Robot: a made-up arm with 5 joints.
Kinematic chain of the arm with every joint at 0, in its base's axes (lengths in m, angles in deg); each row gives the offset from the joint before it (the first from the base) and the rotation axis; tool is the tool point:
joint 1: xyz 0 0 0.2 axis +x
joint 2: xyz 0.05 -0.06 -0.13 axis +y
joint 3: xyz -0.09 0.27 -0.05 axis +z
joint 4: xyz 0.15 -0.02 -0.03 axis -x
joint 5: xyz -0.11 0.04 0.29 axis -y
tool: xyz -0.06 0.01 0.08
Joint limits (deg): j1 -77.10..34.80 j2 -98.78..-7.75 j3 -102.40..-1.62 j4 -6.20..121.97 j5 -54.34..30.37
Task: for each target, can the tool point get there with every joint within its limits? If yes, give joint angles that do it. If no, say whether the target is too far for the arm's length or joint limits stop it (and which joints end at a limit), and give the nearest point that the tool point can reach.
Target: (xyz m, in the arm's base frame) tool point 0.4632 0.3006 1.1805
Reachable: no: too far | nearest point 0.2601 0.2935 0.5094 | short by 0.701 m
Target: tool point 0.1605 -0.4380 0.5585
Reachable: no: joint limits stop it (at a limit: joint 1, joint 2, joint 3) | nearest point 0.1519 -0.0263 0.3519 | short by 0.461 m
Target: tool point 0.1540 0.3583 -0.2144
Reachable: yes | joints -40.53 -71.15 -23.63 83.09 -26.39
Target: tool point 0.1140 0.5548 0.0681
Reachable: yes | joints 0.58 -87.51 -17.12 79.90 -0.29
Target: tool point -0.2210 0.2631 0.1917
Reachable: yes | joints 18.59 -74.33 -88.71 3.97 12.18
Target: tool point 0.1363 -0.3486 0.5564
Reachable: no: joint limits stop it (at a limit: joint 1, joint 2, joint 3) | nearest point 0.1406 -0.0226 0.3587 | short by 0.381 m
